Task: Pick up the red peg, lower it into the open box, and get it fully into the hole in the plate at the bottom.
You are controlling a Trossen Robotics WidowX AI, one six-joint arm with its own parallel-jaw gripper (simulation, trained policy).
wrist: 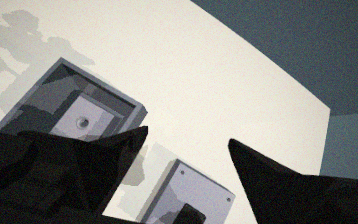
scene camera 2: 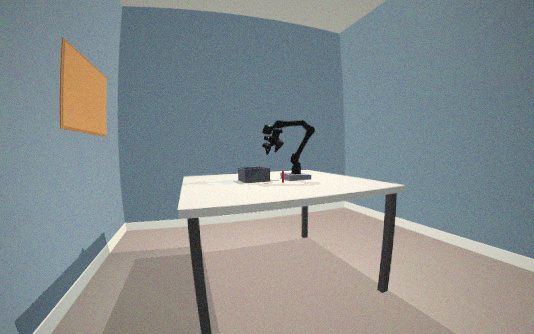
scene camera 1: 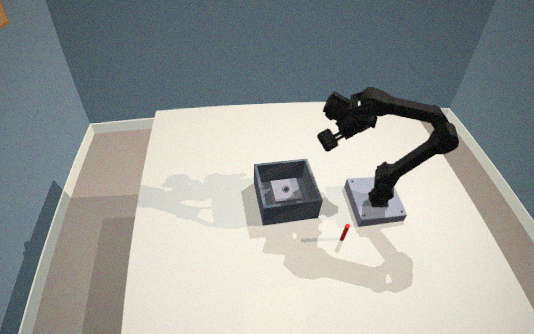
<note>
I see my gripper [wrist: 188, 135], a box [scene camera 1: 309, 208] and a plate [wrist: 85, 120].
Scene camera 2 does not show the plate, which is hidden by the box.
</note>
